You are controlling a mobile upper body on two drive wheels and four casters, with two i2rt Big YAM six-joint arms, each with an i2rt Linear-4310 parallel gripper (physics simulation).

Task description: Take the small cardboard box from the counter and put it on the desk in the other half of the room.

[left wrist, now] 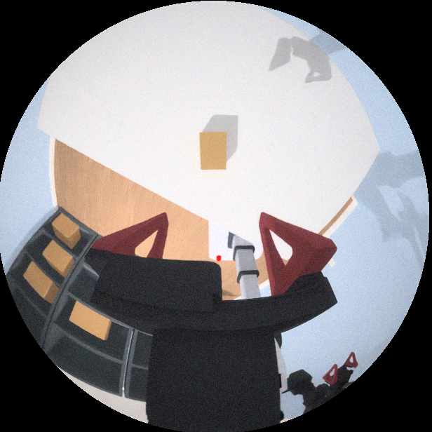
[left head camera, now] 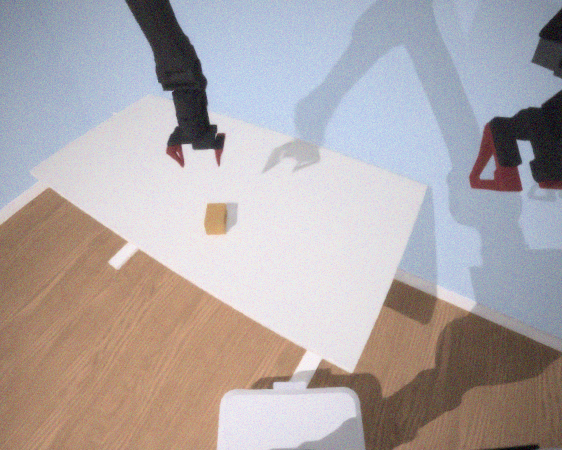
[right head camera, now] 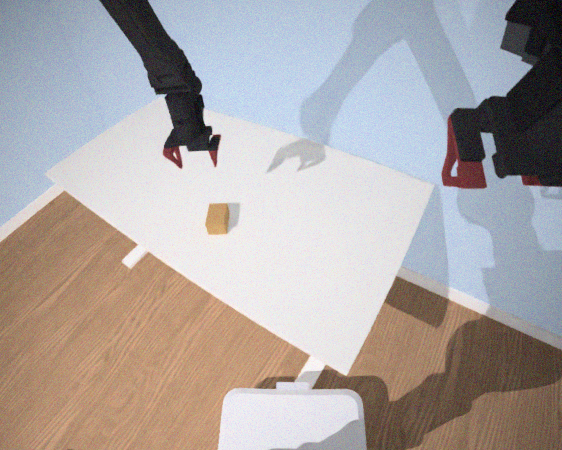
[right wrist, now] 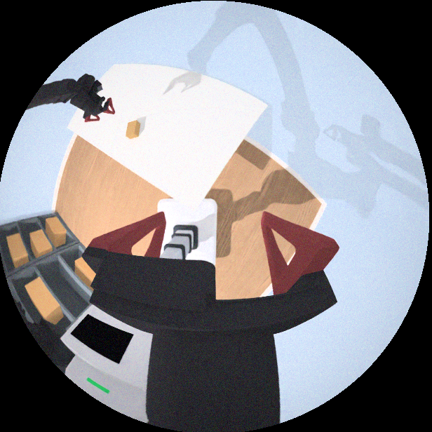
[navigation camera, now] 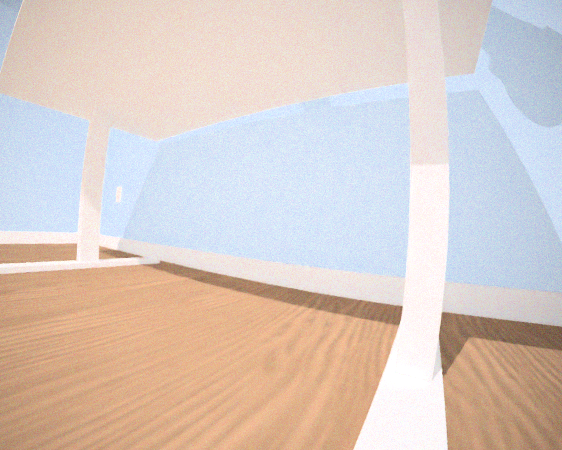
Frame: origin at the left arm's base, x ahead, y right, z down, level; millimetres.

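Where they show: left gripper, fingertip midpoint: (left head camera: 201,165) (right head camera: 198,166); right gripper, fingertip midpoint: (left head camera: 506,182) (right head camera: 484,179).
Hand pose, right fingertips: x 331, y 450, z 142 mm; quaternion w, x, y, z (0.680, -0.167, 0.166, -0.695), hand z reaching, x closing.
After its pixels a point has its place.
The small cardboard box (left head camera: 215,219) @[x 713, y -4, z 640 mm] (right head camera: 217,219) @[x 714, y -1, z 640 mm] (left wrist: 213,151) (right wrist: 132,129) stands on the white desk (left head camera: 300,240) @[x 667, y 256, z 690 mm] (right head camera: 300,240) @[x 668, y 255, z 690 mm] (left wrist: 125,75) (right wrist: 200,125), left of the desk's middle in the head views. My left gripper (left head camera: 201,165) @[x 706, y -6, z 422 mm] (right head camera: 198,166) @[x 706, y -6, z 422 mm] (left wrist: 213,217) (right wrist: 106,115) is open and empty, above the desk and apart from the box. My right gripper (right wrist: 213,216) is open and empty, off to the right of the desk in the head views. The counter does not show in the head views.
Dark trays (left wrist: 92,355) (right wrist: 70,270) with several orange-brown boxes are at the lower left of the wrist views. The robot's white base (left head camera: 290,420) @[x 206, y 224, z 1150 mm] (right head camera: 292,420) @[x 207, y 226, z 1150 mm] is close to the desk's near corner. In the navigation view a white desk leg (navigation camera: 428,225) @[x 634, y 423, z 1175 mm] stands close in front, with walls behind.
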